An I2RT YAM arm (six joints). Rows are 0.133 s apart.
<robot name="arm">
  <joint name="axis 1" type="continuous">
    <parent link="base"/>
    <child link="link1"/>
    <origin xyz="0 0 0.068"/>
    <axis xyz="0 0 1"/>
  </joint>
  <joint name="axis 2" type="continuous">
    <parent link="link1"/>
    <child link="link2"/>
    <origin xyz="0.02 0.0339 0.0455"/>
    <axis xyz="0 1 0"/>
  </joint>
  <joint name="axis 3" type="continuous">
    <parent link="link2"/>
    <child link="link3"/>
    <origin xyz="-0.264 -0.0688 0"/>
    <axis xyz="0 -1 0"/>
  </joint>
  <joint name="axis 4" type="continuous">
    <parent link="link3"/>
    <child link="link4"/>
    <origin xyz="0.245 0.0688 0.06"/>
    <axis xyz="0 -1 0"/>
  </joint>
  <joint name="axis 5" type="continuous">
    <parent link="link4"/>
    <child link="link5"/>
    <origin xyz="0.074 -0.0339 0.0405"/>
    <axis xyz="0 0 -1"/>
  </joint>
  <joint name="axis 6" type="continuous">
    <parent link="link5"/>
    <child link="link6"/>
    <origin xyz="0.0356 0 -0.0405"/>
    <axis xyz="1 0 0"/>
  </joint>
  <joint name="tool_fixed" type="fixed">
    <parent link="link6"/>
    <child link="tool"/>
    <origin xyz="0 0 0" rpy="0 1.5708 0"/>
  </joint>
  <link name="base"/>
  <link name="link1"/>
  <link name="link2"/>
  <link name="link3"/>
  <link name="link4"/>
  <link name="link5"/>
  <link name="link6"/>
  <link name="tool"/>
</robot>
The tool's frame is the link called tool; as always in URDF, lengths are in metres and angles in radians. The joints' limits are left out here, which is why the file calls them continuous.
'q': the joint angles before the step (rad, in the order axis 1, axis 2, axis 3, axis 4, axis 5, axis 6). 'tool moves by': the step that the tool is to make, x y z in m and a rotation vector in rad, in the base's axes. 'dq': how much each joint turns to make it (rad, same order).
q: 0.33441 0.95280 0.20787 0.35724 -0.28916 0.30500
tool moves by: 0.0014 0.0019 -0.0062 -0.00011 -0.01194 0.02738
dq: 0.00330 0.04642 -0.01762 0.07133 -0.02081 -0.01336
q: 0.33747 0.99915 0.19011 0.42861 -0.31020 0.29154
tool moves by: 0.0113 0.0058 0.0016 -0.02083 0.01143 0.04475
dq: 0.00317 0.08130 0.04985 0.00338 -0.03230 -0.03231
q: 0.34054 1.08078 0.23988 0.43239 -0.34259 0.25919
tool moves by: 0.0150 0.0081 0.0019 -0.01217 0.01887 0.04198
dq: 0.00750 0.09650 0.06585 0.00176 -0.02935 -0.02006
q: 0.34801 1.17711 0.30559 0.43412 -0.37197 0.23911
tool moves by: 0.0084 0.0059 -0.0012 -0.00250 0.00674 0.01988
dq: 0.01046 0.06170 0.03101 0.02190 -0.00851 -0.00434
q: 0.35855 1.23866 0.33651 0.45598 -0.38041 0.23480
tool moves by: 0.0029 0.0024 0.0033 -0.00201 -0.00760 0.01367
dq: 0.00436 0.00691 0.01878 -0.00875 -0.00644 -0.00876
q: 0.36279 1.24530 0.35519 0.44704 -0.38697 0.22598
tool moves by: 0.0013 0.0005 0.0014 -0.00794 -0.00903 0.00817
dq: -0.00043 0.00208 0.00798 -0.00572 -0.00321 -0.01436
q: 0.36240 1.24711 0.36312 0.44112 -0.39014 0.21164
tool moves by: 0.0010 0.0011 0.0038 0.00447 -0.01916 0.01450
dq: 0.00135 -0.00457 0.00804 0.00359 -0.01082 -0.00858
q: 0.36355 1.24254 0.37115 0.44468 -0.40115 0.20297
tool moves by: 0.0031 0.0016 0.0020 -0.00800 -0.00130 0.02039
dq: -0.00049 0.01086 0.01979 -0.01747 -0.01566 -0.01737
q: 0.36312 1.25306 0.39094 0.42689 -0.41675 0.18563
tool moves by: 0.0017 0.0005 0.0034 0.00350 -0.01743 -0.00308
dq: -0.00003 -0.00155 0.00774 0.00764 0.00399 -0.00152
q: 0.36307 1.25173 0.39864 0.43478 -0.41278 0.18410
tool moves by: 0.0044 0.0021 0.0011 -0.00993 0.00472 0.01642
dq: 0.00007 0.02026 0.02396 -0.01772 -0.01175 -0.01497
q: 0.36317 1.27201 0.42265 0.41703 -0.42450 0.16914
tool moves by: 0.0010 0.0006 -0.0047 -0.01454 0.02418 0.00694
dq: 0.00034 0.01939 0.00384 -0.01556 -0.00379 -0.00809
